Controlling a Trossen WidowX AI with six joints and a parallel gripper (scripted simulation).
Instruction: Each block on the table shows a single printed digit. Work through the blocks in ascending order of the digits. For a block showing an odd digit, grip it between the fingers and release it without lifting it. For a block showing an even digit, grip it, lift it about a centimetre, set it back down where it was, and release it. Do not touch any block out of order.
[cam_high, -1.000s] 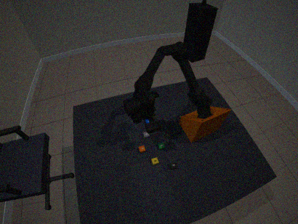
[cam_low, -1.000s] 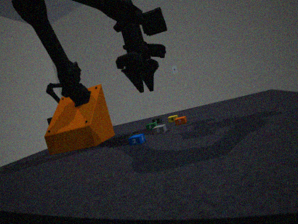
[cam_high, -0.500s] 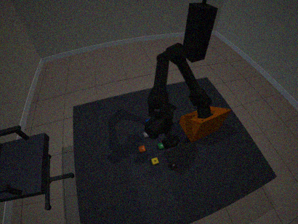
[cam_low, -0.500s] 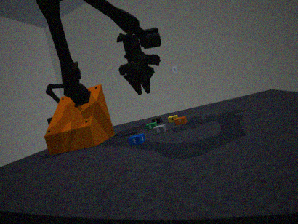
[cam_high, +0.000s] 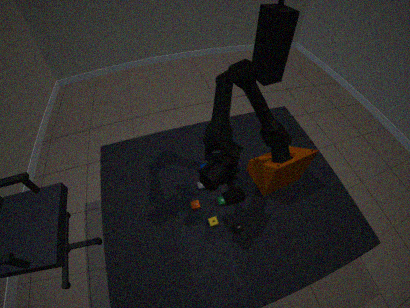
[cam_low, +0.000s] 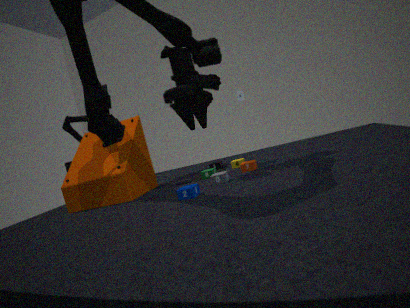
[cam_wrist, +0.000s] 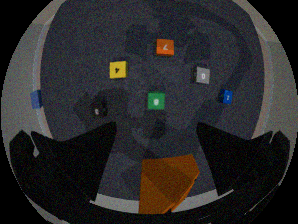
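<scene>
Right now my gripper tip is 40 mm short of the grey block, 110 mm to the left of it and 120 mm above it. Round my gripper tip: orange block: 100 mm ahead, 40 mm to the right, 120 mm below; yellow block: 70 mm ahead, 60 mm to the left, 120 mm below; green block: 120 mm below.
</scene>
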